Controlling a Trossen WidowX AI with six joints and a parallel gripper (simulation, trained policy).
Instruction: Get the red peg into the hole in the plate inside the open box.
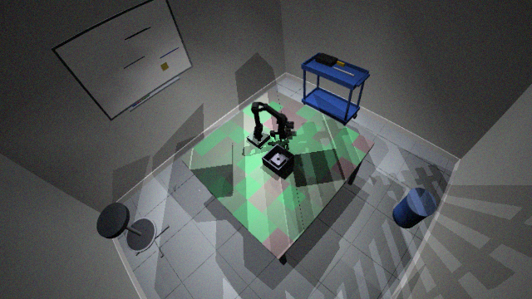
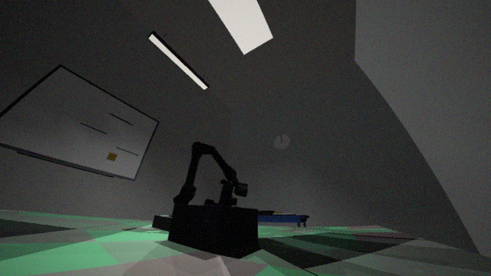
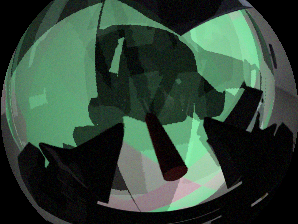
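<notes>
Now: gripper tip 20 mm below the red peg, 10 mm to the right of it and 10 mm short of it. The rest, counted from my gripper tip: dark box: 190 mm to the right, 140 mm ahead; then pale plate: 190 mm to the right, 140 mm ahead, 20 mm above.
</notes>
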